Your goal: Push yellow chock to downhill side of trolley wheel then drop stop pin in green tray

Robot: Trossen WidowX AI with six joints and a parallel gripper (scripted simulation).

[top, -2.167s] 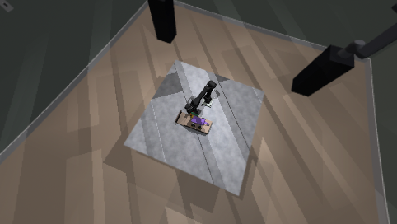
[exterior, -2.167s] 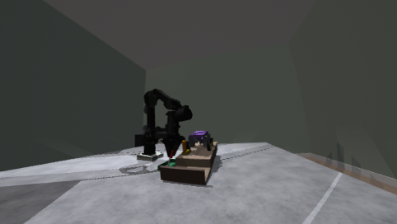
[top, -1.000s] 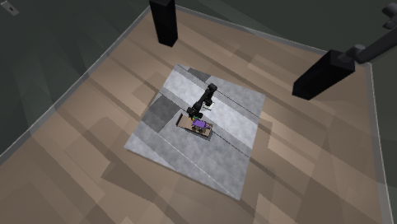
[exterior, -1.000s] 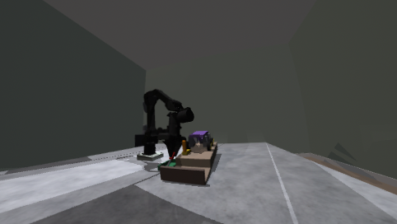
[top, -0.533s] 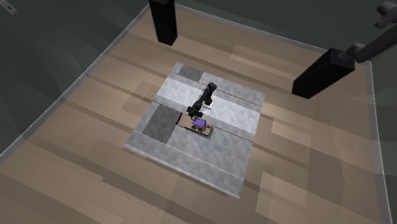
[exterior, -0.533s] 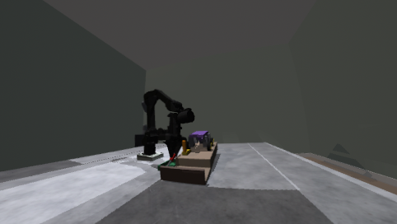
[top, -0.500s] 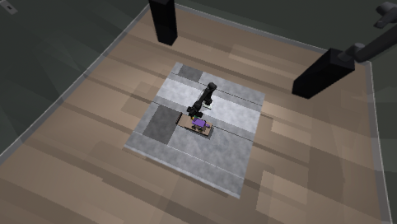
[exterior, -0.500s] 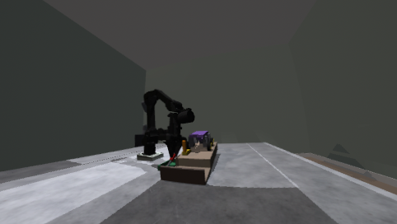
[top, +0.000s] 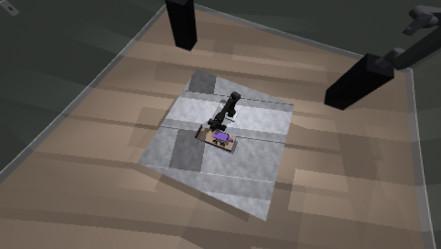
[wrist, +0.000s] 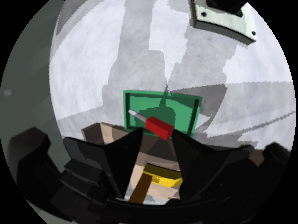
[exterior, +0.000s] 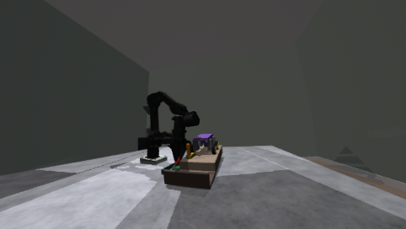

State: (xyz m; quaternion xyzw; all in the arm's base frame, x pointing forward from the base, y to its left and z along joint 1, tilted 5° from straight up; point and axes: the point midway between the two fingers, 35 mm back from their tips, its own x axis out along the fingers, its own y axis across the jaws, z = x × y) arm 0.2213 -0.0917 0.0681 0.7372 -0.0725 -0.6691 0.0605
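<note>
Right now the red-headed stop pin is 1 cm behind my gripper tip, 2 cm to the right of it and 1 cm below it. Also, from my gripper tip: green tray (1 cm behind, 5 cm below); then wooden ramp (11 cm ahead, 10 cm to the left); then yellow chock (6 cm ahead, 2 cm to the left, 4 cm above).
</note>
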